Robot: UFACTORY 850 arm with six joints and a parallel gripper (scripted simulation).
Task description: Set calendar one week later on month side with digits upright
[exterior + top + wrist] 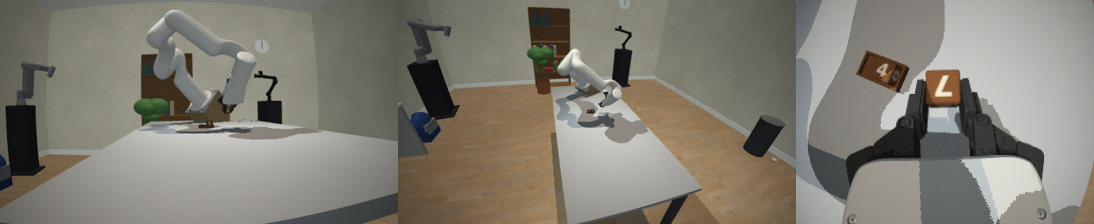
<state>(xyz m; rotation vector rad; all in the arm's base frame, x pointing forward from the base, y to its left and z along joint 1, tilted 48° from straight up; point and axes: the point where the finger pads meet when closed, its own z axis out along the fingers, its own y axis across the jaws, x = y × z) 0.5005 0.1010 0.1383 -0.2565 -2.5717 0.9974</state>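
My gripper is now 20 mm past the brown cube and 10 mm above it. The rest, counted from my hand: tray: 90 mm to the right, 90 mm below, 60 mm behind.
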